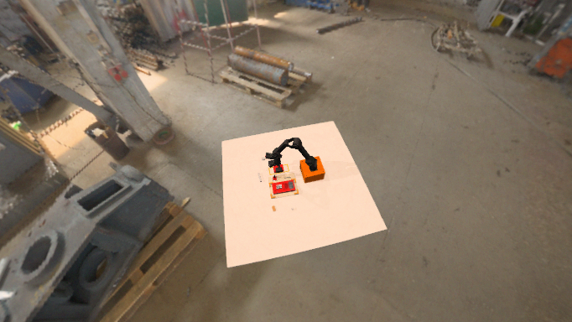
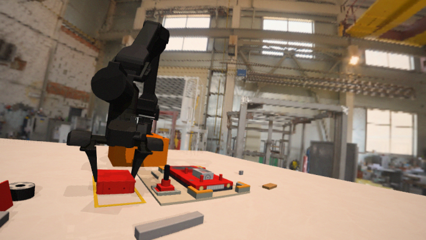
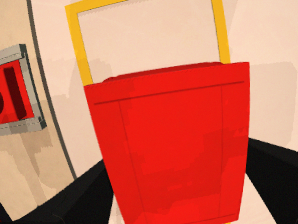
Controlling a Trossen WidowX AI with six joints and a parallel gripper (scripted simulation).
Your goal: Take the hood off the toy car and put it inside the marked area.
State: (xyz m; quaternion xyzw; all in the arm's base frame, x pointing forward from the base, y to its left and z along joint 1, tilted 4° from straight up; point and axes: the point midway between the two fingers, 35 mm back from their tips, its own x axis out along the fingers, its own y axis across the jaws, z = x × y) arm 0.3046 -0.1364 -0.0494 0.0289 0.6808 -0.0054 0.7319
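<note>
Now: the hood right at my gripper tip. From my gripper tip the other things lie so: black wheel (3 cm ahead, 15 cm to the right, 1 cm below); small block (12 cm ahead, 39 cm to the left, 1 cm below).
</note>
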